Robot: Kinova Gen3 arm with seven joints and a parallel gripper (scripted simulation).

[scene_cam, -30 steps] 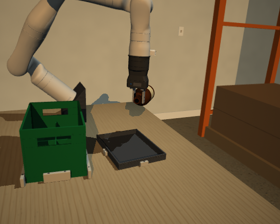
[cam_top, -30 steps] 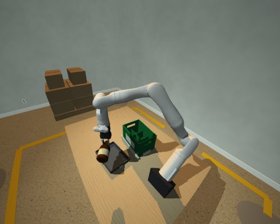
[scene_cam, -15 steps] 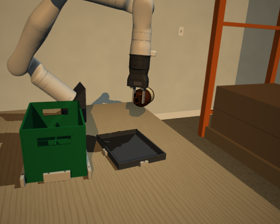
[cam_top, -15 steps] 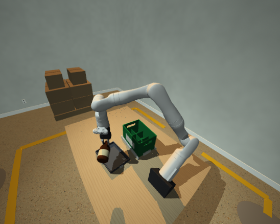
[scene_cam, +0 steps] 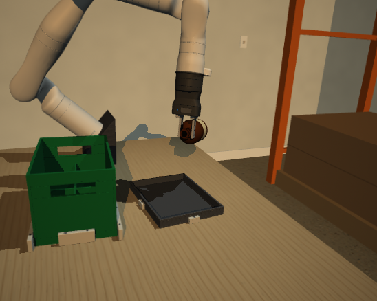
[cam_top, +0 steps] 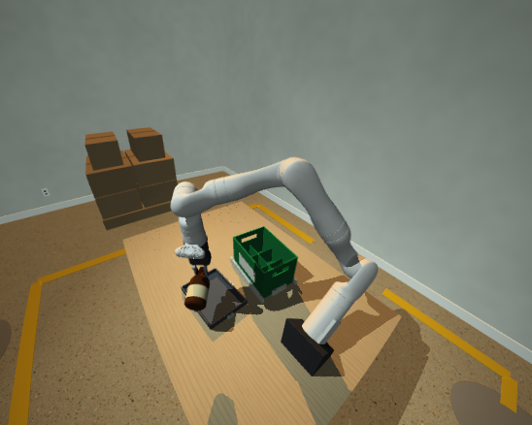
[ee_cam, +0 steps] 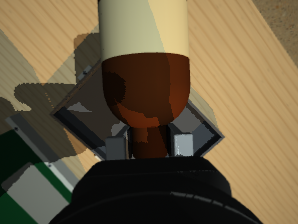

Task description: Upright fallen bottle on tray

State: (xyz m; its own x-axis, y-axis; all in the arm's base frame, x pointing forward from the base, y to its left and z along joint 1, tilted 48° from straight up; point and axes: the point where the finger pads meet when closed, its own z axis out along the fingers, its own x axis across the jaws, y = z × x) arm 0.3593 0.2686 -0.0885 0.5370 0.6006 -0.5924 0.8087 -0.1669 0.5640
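Right now my hand is 40 mm past the brown bottle, 30 mm to the right of it and 10 mm above it. From my hand the other things lie so: dark tray (20 mm ahead, 40 mm to the right, 190 mm below); then green crate (40 mm ahead, 310 mm to the right, 120 mm below).
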